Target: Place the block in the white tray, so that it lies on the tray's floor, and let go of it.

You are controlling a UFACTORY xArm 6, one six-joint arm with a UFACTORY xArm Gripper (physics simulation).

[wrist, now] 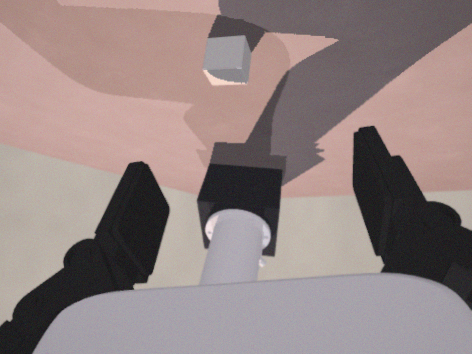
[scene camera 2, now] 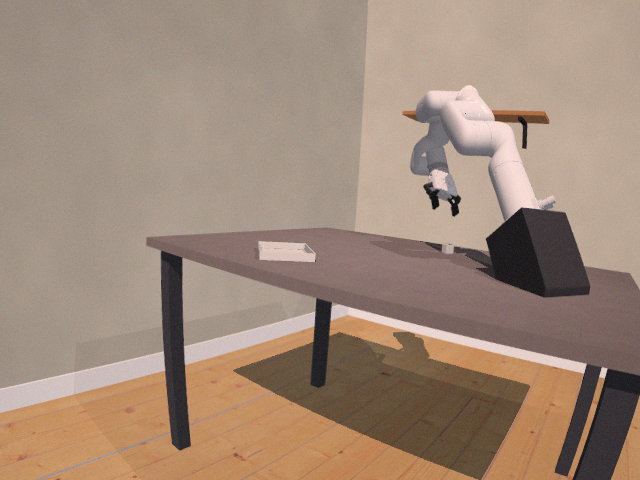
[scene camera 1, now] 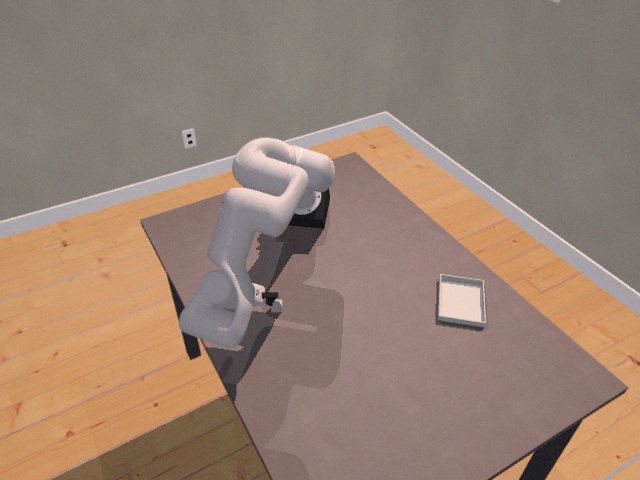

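The small light grey block sits on the table in front of the arm's base. In the wrist view it shows near the top, beyond the fingertips. My gripper is open and empty, with its black fingers wide apart. It hangs tilted, well above the table and apart from the block. In scene camera 1 the arm hides much of the gripper, and a black finger shows beside the block. The shallow white tray lies on the table, away from the block, with its floor bare.
The brown table carries the arm's black base. The arm's bent links reach over the table's left edge in scene camera 1. A wooden shelf is on the wall behind the arm.
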